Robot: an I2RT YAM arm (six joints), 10 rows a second.
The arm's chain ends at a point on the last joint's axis. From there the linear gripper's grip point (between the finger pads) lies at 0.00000 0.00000 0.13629 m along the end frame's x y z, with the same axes.
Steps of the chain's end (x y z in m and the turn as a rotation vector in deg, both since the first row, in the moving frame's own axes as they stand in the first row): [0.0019, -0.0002, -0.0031, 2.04, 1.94, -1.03]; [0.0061, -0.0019, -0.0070, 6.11, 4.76, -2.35]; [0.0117, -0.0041, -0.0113, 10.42, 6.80, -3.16]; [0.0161, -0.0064, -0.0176, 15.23, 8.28, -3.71]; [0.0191, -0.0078, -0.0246, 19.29, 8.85, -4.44]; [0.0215, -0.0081, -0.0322, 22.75, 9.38, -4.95]
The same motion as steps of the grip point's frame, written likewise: [0.0065, -0.0051, -0.0033, 2.04, 1.94, -1.03]; [0.0171, -0.0166, -0.0082, 6.11, 4.76, -2.35]; [0.0271, -0.0291, -0.0145, 10.42, 6.80, -3.16]; [0.0343, -0.0427, -0.0238, 15.23, 8.28, -3.71]; [0.0379, -0.0534, -0.0338, 19.29, 8.85, -4.44]; [0.0408, -0.0614, -0.0446, 22.75, 9.38, -4.95]
